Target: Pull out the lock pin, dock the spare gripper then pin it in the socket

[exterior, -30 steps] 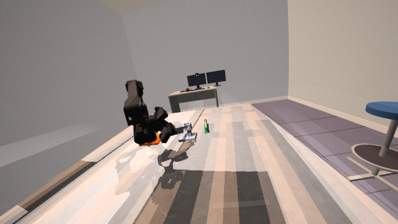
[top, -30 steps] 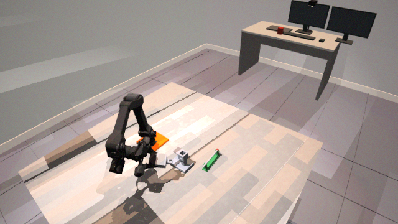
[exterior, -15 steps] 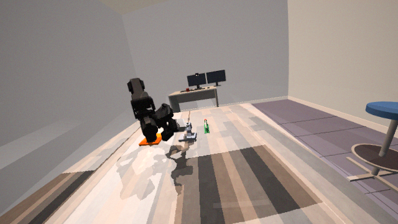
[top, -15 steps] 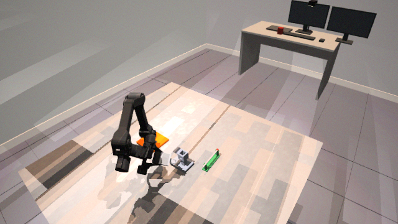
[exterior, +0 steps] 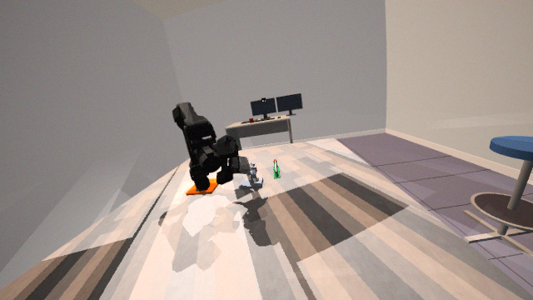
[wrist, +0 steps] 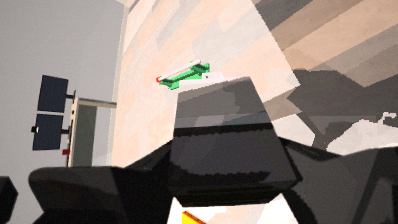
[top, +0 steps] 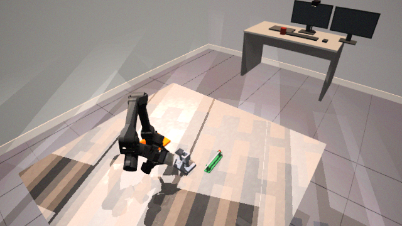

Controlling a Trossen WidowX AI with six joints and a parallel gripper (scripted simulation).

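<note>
My gripper tip is now 10 mm short of the spare gripper. From my gripper tip the other things lie so: green rack 180 mm to the left, 160 mm ahead, 120 mm below; then grey mount 100 mm to the left, 90 mm below, 30 mm ahead.
</note>
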